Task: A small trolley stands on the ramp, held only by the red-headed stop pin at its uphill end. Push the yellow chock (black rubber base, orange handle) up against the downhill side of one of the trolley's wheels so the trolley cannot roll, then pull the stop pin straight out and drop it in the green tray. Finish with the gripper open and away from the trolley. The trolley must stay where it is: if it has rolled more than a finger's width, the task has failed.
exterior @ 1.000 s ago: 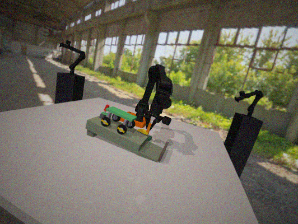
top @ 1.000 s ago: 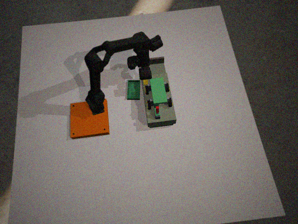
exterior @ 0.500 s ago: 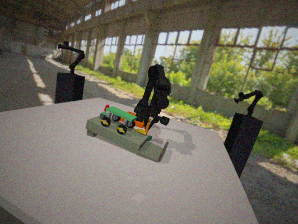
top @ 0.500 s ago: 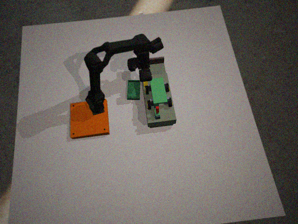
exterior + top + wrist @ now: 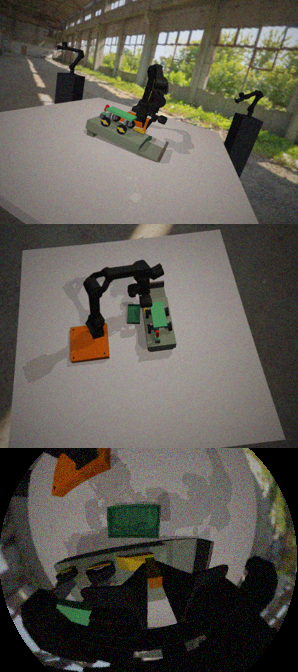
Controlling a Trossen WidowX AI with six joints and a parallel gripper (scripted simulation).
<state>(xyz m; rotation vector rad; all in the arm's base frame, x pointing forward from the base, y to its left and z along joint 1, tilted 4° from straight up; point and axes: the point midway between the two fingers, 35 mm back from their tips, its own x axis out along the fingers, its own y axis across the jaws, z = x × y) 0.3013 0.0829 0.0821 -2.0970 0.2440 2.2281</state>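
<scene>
Right now the red-headed stop pin is 23 cm to the right of my gripper tip and 4 cm above it. From my gripper tip the other things lie so: yellow chock: 2 cm to the right, 1 cm below; then grey-green ramp: 13 cm to the right, 4 cm below, 4 cm ahead; then green tray: 10 cm below, 7 cm behind, 2 cm to the right.
</scene>
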